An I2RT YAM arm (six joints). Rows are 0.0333 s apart.
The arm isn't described. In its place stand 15 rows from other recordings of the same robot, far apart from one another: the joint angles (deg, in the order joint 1, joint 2, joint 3, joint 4, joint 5, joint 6), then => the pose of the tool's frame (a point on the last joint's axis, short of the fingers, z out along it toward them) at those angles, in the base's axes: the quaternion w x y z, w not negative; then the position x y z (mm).
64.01, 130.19, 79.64, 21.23, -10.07, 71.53 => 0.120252 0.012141 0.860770 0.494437 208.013 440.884 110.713
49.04, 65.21, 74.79, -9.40, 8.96, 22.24 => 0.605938 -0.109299 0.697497 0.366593 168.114 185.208 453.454
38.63, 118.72, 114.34, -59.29, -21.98, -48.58 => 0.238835 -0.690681 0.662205 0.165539 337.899 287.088 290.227
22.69, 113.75, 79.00, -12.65, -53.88, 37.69 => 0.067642 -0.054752 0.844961 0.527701 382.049 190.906 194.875
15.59, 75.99, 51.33, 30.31, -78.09, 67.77 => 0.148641 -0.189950 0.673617 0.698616 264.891 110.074 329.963
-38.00, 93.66, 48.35, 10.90, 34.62, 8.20 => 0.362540 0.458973 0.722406 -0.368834 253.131 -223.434 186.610
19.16, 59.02, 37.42, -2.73, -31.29, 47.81 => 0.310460 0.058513 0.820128 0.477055 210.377 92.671 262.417
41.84, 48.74, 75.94, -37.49, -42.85, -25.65 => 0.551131 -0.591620 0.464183 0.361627 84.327 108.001 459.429
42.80, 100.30, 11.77, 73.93, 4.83, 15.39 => 0.550099 -0.162258 0.774118 0.267964 177.697 160.464 102.272
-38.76, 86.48, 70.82, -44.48, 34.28, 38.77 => 0.246221 0.637324 0.672397 -0.284737 227.135 -208.074 278.957
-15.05, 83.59, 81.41, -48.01, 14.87, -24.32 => 0.276885 -0.031429 0.932864 -0.228280 294.134 -88.548 343.213
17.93, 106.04, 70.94, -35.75, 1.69, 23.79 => 0.160597 0.052848 0.984547 0.045635 346.493 111.011 171.916
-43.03, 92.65, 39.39, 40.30, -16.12, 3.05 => 0.616986 0.222827 0.747044 -0.107711 249.645 -219.520 192.512
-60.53, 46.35, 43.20, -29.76, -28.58, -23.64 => 0.488987 0.157446 0.844849 -0.149443 100.464 -143.169 293.780
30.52, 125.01, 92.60, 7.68, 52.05, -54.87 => 0.395778 -0.339230 0.716630 -0.463384 442.876 228.495 208.956
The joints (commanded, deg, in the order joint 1, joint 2, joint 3, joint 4, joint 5, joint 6), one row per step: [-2.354, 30.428, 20.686, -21.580, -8.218, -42.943]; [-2.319, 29.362, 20.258, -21.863, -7.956, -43.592]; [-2.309, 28.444, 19.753, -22.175, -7.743, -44.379]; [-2.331, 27.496, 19.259, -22.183, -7.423, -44.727]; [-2.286, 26.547, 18.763, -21.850, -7.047, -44.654]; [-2.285, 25.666, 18.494, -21.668, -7.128, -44.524]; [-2.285, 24.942, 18.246, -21.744, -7.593, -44.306]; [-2.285, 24.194, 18.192, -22.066, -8.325, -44.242]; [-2.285, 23.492, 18.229, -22.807, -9.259, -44.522]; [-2.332, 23.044, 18.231, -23.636, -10.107, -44.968]
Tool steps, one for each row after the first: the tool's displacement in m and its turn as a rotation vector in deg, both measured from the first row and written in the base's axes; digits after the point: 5 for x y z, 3 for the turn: [-0.00230, 0.00002, -0.00089, -0.703, -0.418, 0.143]; [-0.00438, -0.00001, -0.00263, -1.489, -0.595, 0.373]; [-0.00617, -0.00018, -0.00377, -1.970, -1.065, 0.248]; [-0.00758, -0.00026, -0.00440, -2.131, -1.830, -0.081]; [-0.00893, -0.00015, -0.00404, -2.010, -2.614, -0.089]; [-0.01026, 0.00019, -0.00429, -1.605, -3.007, 0.200]; [-0.01178, 0.00070, -0.00374, -1.202, -3.395, 0.799]; [-0.01361, 0.00135, -0.00344, -0.981, -3.455, 1.747]; [-0.01512, 0.00183, -0.00397, -0.922, -3.160, 2.656]
